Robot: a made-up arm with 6 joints. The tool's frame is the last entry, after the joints. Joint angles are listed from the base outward.
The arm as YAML. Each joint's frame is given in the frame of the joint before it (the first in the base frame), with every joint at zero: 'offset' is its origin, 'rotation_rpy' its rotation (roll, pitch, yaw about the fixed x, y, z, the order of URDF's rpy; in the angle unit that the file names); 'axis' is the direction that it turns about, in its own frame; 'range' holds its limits. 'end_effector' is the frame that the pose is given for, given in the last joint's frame.
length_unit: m
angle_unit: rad
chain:
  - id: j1
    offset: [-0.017, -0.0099, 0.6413]
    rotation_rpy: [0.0, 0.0, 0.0]
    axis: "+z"
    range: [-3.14, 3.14]
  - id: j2
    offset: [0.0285, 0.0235, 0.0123]
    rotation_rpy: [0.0, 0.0, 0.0]
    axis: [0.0, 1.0, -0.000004]
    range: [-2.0, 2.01]
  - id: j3
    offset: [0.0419, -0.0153, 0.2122]
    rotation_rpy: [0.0, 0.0, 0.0]
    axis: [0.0, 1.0, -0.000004]
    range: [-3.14, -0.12]
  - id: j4
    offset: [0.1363, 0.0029, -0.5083]
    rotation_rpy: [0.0, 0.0, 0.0]
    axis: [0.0, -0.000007, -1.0]
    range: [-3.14, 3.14]
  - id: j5
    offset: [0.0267, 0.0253, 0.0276]
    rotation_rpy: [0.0, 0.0, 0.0]
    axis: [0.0, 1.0, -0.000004]
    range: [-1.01, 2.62]
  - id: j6
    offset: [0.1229, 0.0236, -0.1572]
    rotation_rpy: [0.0, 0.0, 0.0]
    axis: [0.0, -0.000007, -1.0]
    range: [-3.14, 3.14]
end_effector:
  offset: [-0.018, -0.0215, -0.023]
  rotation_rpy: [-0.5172, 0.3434, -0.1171]
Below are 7 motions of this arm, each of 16 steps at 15 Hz.
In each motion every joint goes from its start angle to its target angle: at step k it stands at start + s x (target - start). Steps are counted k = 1, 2, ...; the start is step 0. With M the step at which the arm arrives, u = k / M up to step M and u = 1 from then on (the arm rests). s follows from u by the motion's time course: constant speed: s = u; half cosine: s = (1 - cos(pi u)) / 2; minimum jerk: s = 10 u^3 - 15 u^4 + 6 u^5.
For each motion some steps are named. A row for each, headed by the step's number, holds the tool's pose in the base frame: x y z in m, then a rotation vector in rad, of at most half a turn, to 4 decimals.
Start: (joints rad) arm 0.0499 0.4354 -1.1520 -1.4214 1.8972 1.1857
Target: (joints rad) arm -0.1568 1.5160 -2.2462 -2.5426 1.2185 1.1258
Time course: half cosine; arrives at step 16
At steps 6, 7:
6: 0.6376 -0.1794 0.4341 -2.1531 -0.0433 -0.6461
7: 0.6667 -0.1898 0.4182 -2.1649 -0.1462 -0.5689

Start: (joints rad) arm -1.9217 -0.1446 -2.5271 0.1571 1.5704 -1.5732
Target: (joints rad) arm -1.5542 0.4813 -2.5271 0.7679 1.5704 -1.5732
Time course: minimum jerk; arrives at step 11
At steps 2, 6, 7, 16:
2: -0.0667 -0.3652 1.4143 -1.5240 0.3958 -0.4294
6: 0.0185 -0.5878 1.2839 -1.2127 -0.1106 -0.2096
7: 0.0589 -0.6391 1.2358 -1.1034 -0.2447 -0.1601
16: 0.1345 -0.7057 1.1504 -0.9116 -0.4447 -0.0961

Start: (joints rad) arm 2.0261 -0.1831 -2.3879 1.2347 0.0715 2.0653
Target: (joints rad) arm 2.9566 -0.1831 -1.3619 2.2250 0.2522 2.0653
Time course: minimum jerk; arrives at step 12
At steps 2, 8, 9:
2: -0.0404 0.2173 1.5591 0.9302 2.5578 0.3592
8: -0.5975 0.3406 1.1567 -0.9217 2.3423 -0.4521
9: -0.6582 0.2885 1.0748 -1.0970 2.2033 -0.5753

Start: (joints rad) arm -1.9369 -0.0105 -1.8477 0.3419 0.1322 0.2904
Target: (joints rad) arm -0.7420 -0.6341 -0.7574 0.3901 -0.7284 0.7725
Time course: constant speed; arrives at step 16
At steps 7, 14, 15, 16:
7: 0.0679 -0.6182 1.2241 -0.4849 -1.5159 -2.0263
14: 0.3156 -0.4631 1.1311 0.1131 -1.6810 -1.7190
15: 0.3411 -0.4315 1.1159 0.2000 -1.6883 -1.6734
16: 0.3636 -0.3982 1.1003 0.2867 -1.6918 -1.6273

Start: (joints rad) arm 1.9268 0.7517 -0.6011 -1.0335 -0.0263 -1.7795
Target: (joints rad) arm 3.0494 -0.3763 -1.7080 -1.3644 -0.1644 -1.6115
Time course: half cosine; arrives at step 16
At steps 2, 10, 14, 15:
2: -0.3233 0.2416 0.1199 -0.1714 0.6256 -1.4884
10: -0.7606 0.1120 0.9154 -0.2781 1.8858 -0.0990
14: -0.5560 -0.1506 1.2668 -0.4956 2.3601 0.4514
15: -0.5185 -0.1717 1.2959 -0.5223 2.4100 0.5047

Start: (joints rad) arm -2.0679 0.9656 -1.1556 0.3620 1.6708 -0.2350
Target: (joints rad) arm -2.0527 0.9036 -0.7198 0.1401 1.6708 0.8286
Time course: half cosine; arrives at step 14
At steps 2, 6, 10, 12, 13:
2: -0.0878 -0.3302 0.1761 1.6506 0.9443 -1.1394
6: -0.0542 -0.2600 0.1811 1.7959 1.4062 -1.1371
10: -0.0115 -0.1751 0.1972 1.8168 2.0367 -1.0734
12: 0.0024 -0.1476 0.2046 1.7762 2.2504 -1.0392
13: 0.0061 -0.1403 0.2067 1.7610 2.3074 -1.0291

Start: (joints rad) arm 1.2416 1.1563 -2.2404 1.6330 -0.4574 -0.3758
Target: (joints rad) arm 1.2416 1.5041 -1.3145 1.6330 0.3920 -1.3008
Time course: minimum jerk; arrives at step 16
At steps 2, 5, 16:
2: 0.4380 0.7118 0.5381 0.3981 -0.2743 -0.2566
5: 0.4165 0.6907 0.3921 0.1671 -0.2130 -0.0362
16: 0.1410 0.2161 -0.0913 -0.4558 0.5198 0.9406

